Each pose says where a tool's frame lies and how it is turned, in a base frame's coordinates. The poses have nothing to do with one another.
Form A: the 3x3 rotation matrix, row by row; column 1 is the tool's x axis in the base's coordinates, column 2 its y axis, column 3 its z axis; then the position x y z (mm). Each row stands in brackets.
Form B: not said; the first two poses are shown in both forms.
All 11 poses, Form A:
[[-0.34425 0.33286 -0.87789], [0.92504 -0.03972 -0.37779], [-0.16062 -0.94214 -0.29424]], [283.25 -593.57 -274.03]
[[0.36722 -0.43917 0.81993], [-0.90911 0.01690 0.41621], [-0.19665 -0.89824 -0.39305]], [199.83 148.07 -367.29]
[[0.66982 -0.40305 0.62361], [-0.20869 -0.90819 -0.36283], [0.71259 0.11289 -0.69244]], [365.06 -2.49 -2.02]
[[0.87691 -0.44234 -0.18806], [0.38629 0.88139 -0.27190], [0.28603 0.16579 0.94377]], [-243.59 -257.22 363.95]
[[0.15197 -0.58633 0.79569], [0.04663 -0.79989 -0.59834], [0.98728 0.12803 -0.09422]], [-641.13 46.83 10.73]
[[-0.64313 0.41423 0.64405], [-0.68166 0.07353 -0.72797], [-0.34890 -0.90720 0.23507]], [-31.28 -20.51 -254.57]
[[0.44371 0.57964 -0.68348], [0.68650 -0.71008 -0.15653], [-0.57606 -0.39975 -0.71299]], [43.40 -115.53 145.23]
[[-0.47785 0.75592 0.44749], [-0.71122 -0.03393 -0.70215], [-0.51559 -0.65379 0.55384]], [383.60 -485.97 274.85]
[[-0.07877 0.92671 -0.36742], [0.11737 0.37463 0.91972], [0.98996 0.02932 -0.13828]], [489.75 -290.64 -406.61]
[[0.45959 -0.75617 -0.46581], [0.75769 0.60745 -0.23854], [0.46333 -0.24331 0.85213]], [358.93 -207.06 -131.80]
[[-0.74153 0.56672 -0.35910], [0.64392 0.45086 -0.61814], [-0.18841 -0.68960 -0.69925]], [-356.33 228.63 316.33]
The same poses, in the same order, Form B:
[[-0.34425 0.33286 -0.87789], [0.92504 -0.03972 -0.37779], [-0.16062 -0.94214 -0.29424]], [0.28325 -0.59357 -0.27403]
[[0.36722 -0.43917 0.81993], [-0.90911 0.01690 0.41621], [-0.19665 -0.89824 -0.39305]], [0.19983 0.14807 -0.36729]
[[0.66982 -0.40305 0.62361], [-0.20869 -0.90819 -0.36283], [0.71259 0.11289 -0.69244]], [0.36506 -0.00249 -0.00202]
[[0.87691 -0.44234 -0.18806], [0.38629 0.88139 -0.27190], [0.28603 0.16579 0.94377]], [-0.24359 -0.25722 0.36395]
[[0.15197 -0.58633 0.79569], [0.04663 -0.79989 -0.59834], [0.98728 0.12803 -0.09422]], [-0.64113 0.04683 0.01073]
[[-0.64313 0.41423 0.64405], [-0.68166 0.07353 -0.72797], [-0.34890 -0.90720 0.23507]], [-0.03128 -0.02051 -0.25457]
[[0.44371 0.57964 -0.68348], [0.68650 -0.71008 -0.15653], [-0.57606 -0.39975 -0.71299]], [0.04340 -0.11553 0.14523]
[[-0.47785 0.75592 0.44749], [-0.71122 -0.03393 -0.70215], [-0.51559 -0.65379 0.55384]], [0.38360 -0.48597 0.27485]
[[-0.07877 0.92671 -0.36742], [0.11737 0.37463 0.91972], [0.98996 0.02932 -0.13828]], [0.48975 -0.29064 -0.40661]
[[0.45959 -0.75617 -0.46581], [0.75769 0.60745 -0.23854], [0.46333 -0.24331 0.85213]], [0.35893 -0.20706 -0.13180]
[[-0.74153 0.56672 -0.35910], [0.64392 0.45086 -0.61814], [-0.18841 -0.68960 -0.69925]], [-0.35633 0.22863 0.31633]

